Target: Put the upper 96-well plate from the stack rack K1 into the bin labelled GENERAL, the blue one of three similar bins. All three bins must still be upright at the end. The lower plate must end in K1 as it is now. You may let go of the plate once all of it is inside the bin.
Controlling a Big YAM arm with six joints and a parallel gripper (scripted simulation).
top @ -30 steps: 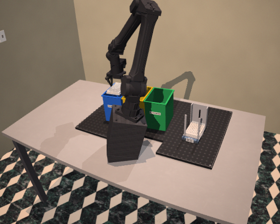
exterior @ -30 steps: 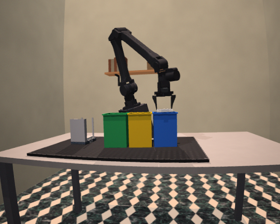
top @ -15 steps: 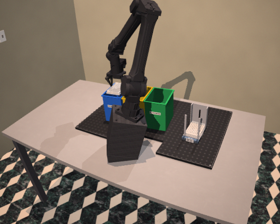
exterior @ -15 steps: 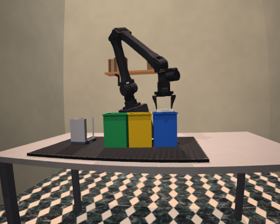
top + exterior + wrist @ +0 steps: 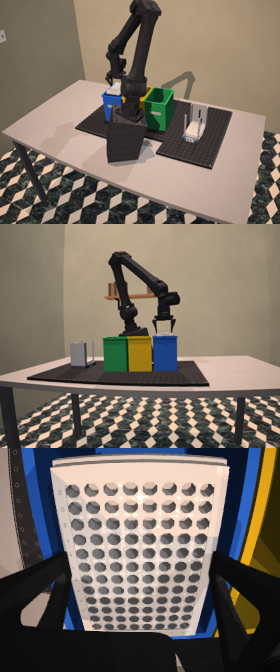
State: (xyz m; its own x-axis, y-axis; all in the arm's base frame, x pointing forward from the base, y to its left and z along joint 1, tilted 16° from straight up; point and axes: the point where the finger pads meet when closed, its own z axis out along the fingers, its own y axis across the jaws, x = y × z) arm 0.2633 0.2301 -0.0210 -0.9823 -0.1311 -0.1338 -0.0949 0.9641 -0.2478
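The blue bin is 110 mm below my hand and 10 mm behind it. Round my hand: yellow bin (130 mm to the right, 110 mm below, 10 mm ahead); then green bin (260 mm to the right, 110 mm below, 20 mm ahead).
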